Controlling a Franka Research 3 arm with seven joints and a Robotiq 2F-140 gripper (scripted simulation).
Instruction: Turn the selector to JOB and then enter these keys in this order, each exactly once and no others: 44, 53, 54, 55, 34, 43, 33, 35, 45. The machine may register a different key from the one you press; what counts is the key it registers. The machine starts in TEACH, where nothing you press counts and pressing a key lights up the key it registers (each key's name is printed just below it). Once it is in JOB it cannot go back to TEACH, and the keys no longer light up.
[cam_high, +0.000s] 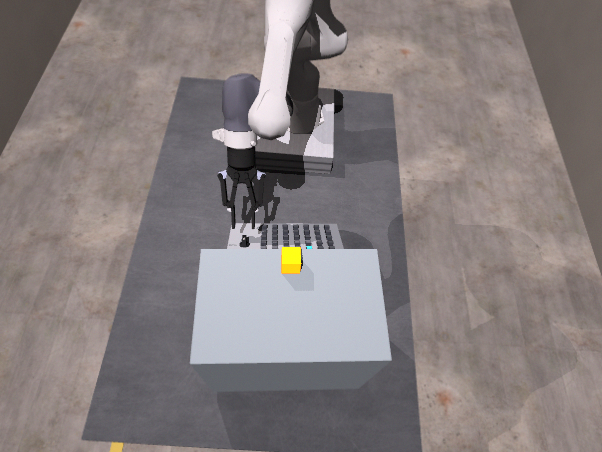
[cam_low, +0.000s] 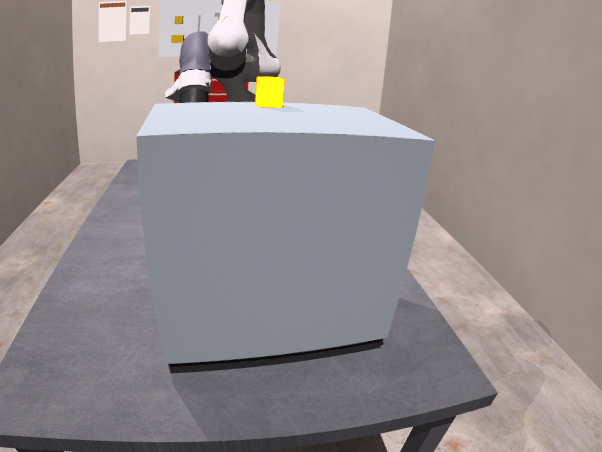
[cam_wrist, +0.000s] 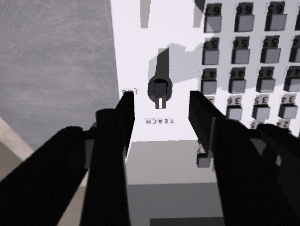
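Now: the black selector knob 5 cm ahead of my hand and 6 cm below it.
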